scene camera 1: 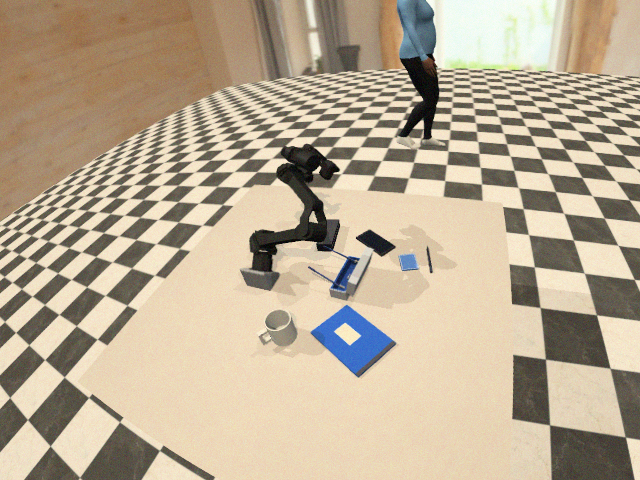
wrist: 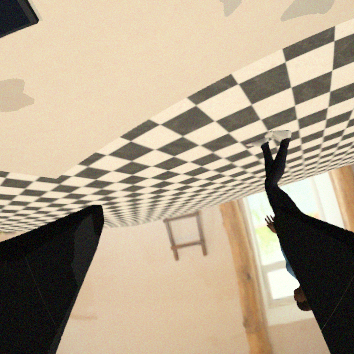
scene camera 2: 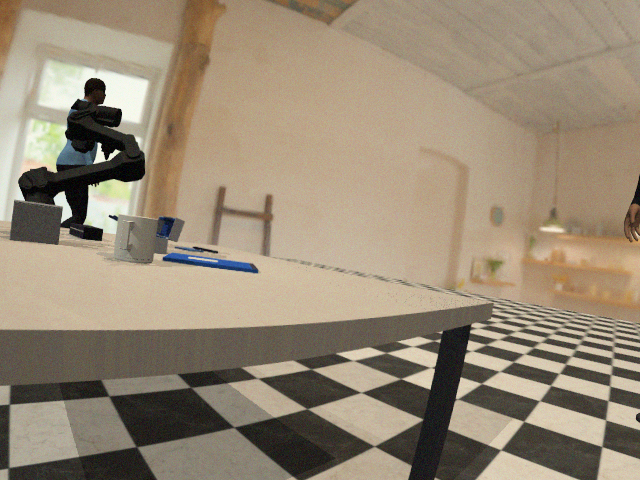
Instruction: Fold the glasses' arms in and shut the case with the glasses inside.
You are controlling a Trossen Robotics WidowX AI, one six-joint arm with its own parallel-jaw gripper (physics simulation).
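Frame: origin at the arm's base, x down, y right, z back, level; centimetres.
Seen in the pictures: gripper, fingertip midpoint: point(wrist: 190, 215) point(scene camera 2: 96, 155); arm's base, origin of the base link: point(scene camera 1: 260, 270) point(scene camera 2: 36, 220).
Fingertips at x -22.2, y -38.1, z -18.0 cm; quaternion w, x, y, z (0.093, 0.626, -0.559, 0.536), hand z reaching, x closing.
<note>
Offsets run from my fingertips to a thing's top centre. "spot": to the spot under its first point.
The grey glasses case {spot: dx +24.9, dy +41.2, dz -11.9 cm} point(scene camera 1: 338, 295) point(scene camera 2: 161, 244) stands open on the table, its grey lid {dx +17.1, dy +33.4, dz -17.4 cm} point(scene camera 1: 360, 272) point(scene camera 2: 177, 229) raised on the side away from the arm's base. Blue glasses lie in the blue-lined case. Their two arms, the near one {spot: dx +20.7, dy +37.4, dz -6.1 cm} point(scene camera 1: 323, 274) and the far one {spot: dx +20.7, dy +25.7, dz -7.2 cm} point(scene camera 1: 337, 252), stick out over the case's open side toward the robot, unfolded and apart. The case does not show in the wrist view. My gripper point(scene camera 1: 334, 168) point(wrist: 190, 215) is open and empty, high above the table and beyond the case, pointing away from it.
A grey mug {spot: dx +18.4, dy +62.0, dz -2.8 cm} point(scene camera 1: 281, 329) point(scene camera 2: 135, 239) and a blue notebook {dx +25.9, dy +55.2, dz -20.5 cm} point(scene camera 1: 364, 345) point(scene camera 2: 210, 262) are near the case. A black box {dx +23.2, dy +11.5, dz +1.7 cm} point(scene camera 1: 331, 233) point(scene camera 2: 85, 231), black phone {dx +25.9, dy +11.8, dz -17.3 cm} point(scene camera 1: 375, 242), blue pad {dx +26.2, dy +20.4, dz -31.4 cm} point(scene camera 1: 408, 261) and pen {dx +25.8, dy +17.6, dz -38.5 cm} point(scene camera 1: 429, 259) lie around it. A person point(scene camera 1: 417, 33) point(wrist: 275, 170) stands beyond the table.
</note>
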